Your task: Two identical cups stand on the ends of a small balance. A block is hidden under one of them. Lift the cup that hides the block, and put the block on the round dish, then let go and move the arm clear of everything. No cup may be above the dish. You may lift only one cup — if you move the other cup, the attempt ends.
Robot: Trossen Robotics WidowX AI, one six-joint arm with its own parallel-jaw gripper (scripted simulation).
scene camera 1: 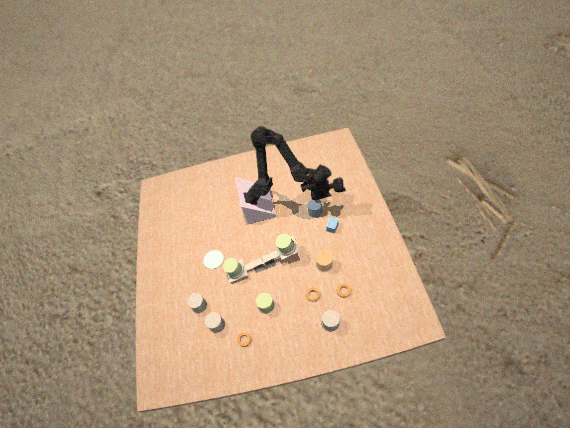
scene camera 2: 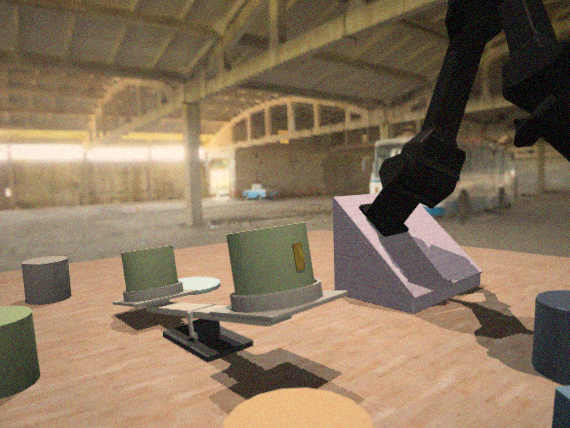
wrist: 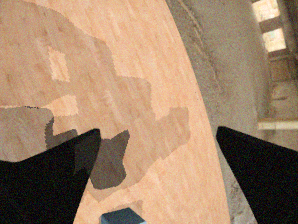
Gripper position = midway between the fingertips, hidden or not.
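My gripper [wrist: 160, 133] is open and it holds nothing, and I can also see a small balance [scene camera 2: 265, 310] here.
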